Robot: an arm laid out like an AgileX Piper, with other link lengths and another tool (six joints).
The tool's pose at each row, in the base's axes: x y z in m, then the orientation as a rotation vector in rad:
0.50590 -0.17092 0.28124 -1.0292 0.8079 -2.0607
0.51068 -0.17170 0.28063 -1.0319 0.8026 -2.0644
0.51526 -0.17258 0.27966 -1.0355 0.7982 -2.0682
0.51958 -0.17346 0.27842 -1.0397 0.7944 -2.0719
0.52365 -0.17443 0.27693 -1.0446 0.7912 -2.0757
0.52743 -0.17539 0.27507 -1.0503 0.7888 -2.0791
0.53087 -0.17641 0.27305 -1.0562 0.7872 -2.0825
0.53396 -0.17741 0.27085 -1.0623 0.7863 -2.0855
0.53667 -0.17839 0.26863 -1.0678 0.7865 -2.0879
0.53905 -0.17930 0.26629 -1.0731 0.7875 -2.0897
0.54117 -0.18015 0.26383 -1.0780 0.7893 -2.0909
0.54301 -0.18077 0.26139 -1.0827 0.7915 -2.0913
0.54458 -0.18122 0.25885 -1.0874 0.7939 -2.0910
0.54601 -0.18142 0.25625 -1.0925 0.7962 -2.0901
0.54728 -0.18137 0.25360 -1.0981 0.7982 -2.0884
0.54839 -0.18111 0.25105 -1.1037 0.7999 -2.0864
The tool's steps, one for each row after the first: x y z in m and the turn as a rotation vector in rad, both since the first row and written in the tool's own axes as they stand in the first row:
-0.00179 0.00234 0.00389 0.0026 -0.0013 -0.0048
-0.00356 0.00495 0.00746 0.0042 -0.0027 -0.0100
-0.00533 0.00768 0.01068 0.0052 -0.0042 -0.0155
-0.00701 0.01059 0.01359 0.0054 -0.0059 -0.0212
-0.00873 0.01369 0.01606 0.0048 -0.0078 -0.0270
-0.01031 0.01684 0.01819 0.0035 -0.0096 -0.0328
-0.01183 0.02002 0.01992 0.0016 -0.0114 -0.0384
-0.01319 0.02308 0.02133 -0.0008 -0.0128 -0.0430
-0.01452 0.02610 0.02238 -0.0037 -0.0142 -0.0470
-0.01582 0.02910 0.02313 -0.0069 -0.0154 -0.0502
-0.01717 0.03187 0.02362 -0.0103 -0.0168 -0.0527
-0.01858 0.03453 0.02379 -0.0139 -0.0184 -0.0546
-0.02014 0.03706 0.02375 -0.0175 -0.0206 -0.0562
-0.02185 0.03944 0.02350 -0.0211 -0.0236 -0.0576
-0.02362 0.04157 0.02312 -0.0245 -0.0268 -0.0587

